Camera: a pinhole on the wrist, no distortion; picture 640 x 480 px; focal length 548.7 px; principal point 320.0 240.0 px. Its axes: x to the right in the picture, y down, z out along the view. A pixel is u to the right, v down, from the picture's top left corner.
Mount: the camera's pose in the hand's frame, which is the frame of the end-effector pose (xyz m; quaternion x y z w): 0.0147 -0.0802 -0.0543 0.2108 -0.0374 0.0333 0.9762
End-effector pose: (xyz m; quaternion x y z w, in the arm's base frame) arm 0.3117 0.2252 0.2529 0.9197 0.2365 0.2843 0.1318
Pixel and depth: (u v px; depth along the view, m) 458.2 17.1 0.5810
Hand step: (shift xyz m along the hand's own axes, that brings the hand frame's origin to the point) 0.1451 -0.5281 0.3896
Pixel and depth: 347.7 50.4 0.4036
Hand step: 0.0224 -0.3731 0.2570
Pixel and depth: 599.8 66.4 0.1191
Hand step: 0.0711 -0.1608 0.0438
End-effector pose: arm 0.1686 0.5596 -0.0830 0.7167 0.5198 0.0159 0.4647
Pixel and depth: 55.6 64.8 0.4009
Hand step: -0.1908 -0.3721 0.2407
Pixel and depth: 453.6 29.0 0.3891
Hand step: 0.0981 -0.3727 0.2462
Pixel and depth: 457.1 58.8 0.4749
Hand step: 0.1174 -0.4136 0.3232
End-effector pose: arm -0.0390 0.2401 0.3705 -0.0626 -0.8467 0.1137 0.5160
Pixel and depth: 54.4 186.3 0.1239
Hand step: -0.0513 -0.1455 0.0481
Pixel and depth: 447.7 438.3 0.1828
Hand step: 0.0409 -0.0938 0.1425
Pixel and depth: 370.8 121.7 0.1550
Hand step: 0.0225 -0.1741 0.0741
